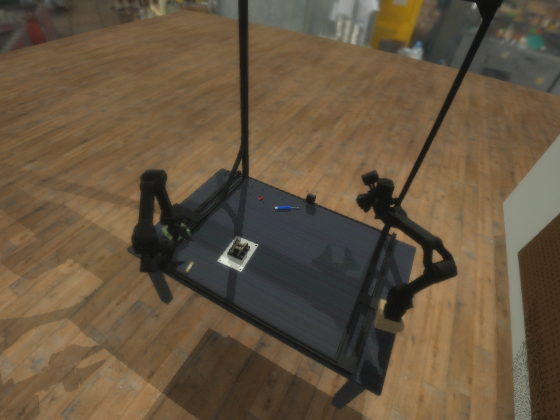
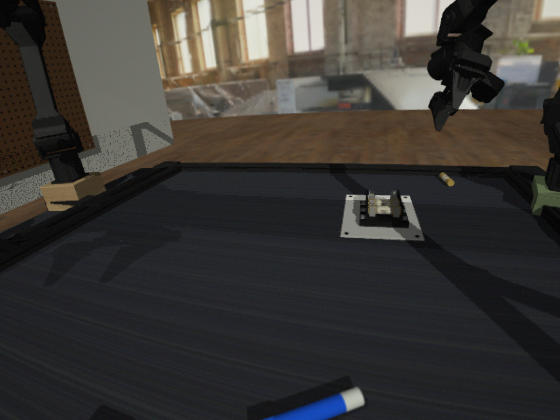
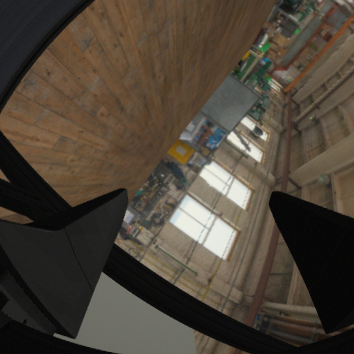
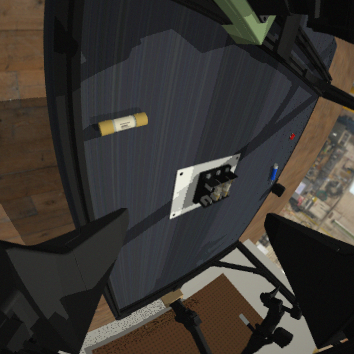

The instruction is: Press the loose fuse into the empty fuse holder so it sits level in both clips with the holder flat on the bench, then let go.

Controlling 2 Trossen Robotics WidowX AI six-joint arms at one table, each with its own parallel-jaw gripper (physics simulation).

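Places are measured from the left arm's base along level axes (x left, y down, z back), in metres.
Pixels of known places: left gripper, fingertip midpoint: (image 1: 373,183) (image 3: 200,197) (image 4: 288,289); right gripper, fingertip midpoint: (image 1: 188,251) (image 2: 445,120) (image 4: 198,218); left arm's base at its link origin: (image 1: 392,313) (image 2: 70,178) (image 4: 174,301).
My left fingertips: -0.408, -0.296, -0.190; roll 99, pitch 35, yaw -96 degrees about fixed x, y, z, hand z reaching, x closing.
Note:
For each thing: its top centre in the pictures, then the offset to it from my left fingertips, as dx, dy, dz. "pt": a spot on its surface instead.
- loose fuse at its top centre: (image 4: 125,125) (image 2: 446,176) (image 1: 189,266) +0.444, +0.345, -0.688
- black fuse holder at its top centre: (image 2: 380,195) (image 4: 217,194) (image 1: 238,248) +0.293, +0.323, -0.513
- blue screwdriver at its top centre: (image 4: 274,176) (image 1: 287,206) -0.076, +0.345, -0.374
- small red item at its top centre: (image 4: 292,136) (image 1: 260,197) -0.097, +0.350, -0.541
- black block at a spot on its surface: (image 4: 278,189) (image 1: 308,198) pt -0.158, +0.324, -0.275
The loose fuse (image 1: 190,266) (image 2: 446,179) (image 4: 123,123), a yellow-capped cylinder with a white label, lies on its side on the dark bench near one edge. The black fuse holder (image 1: 239,248) (image 2: 384,215) (image 4: 212,185) sits on a white plate (image 2: 350,226) (image 4: 185,186), with upright metal clips and small pale parts between them; it looks flat and stands apart from the fuse. My right gripper (image 2: 446,119) (image 4: 198,218) is open and empty, raised well above the bench on the fuse's side. My left gripper (image 1: 364,190) (image 3: 200,197) is open and empty, high and far from both.
A blue screwdriver (image 1: 284,208) (image 2: 310,407) (image 4: 274,172), a small red item (image 1: 260,198) (image 4: 292,136) and a black block (image 1: 311,199) (image 4: 278,189) are along the opposite side. A green mount (image 2: 542,197) (image 4: 250,30) stands beside the bench's side rail. A tall frame post (image 1: 243,100) rises at the back.

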